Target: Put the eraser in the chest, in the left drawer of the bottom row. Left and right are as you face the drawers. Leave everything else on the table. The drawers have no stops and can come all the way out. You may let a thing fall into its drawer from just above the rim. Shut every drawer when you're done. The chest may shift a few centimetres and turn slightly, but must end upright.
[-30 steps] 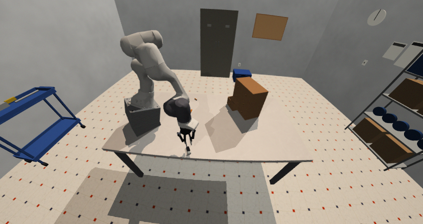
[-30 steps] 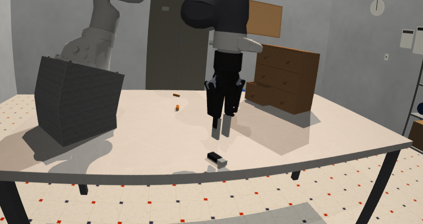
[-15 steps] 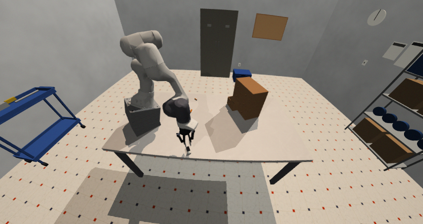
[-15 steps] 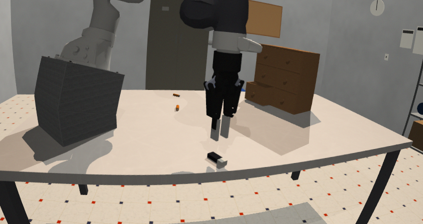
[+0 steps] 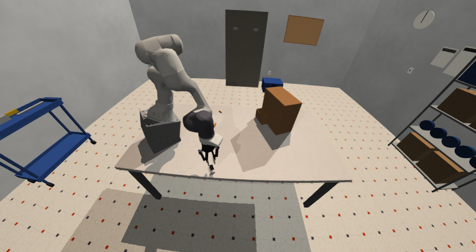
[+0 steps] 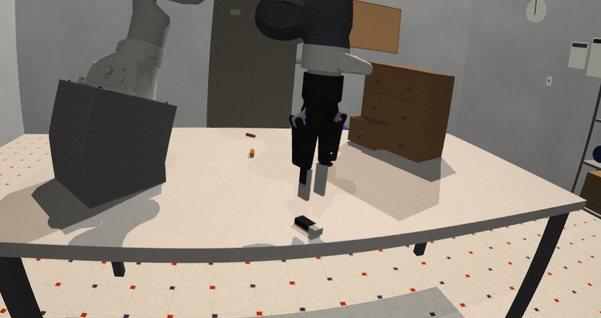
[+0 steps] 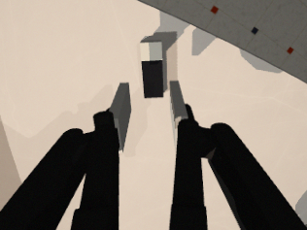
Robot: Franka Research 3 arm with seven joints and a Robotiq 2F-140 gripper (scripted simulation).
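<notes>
Right now the eraser is 1 cm to the right of my hand and 10 cm below it.
</notes>
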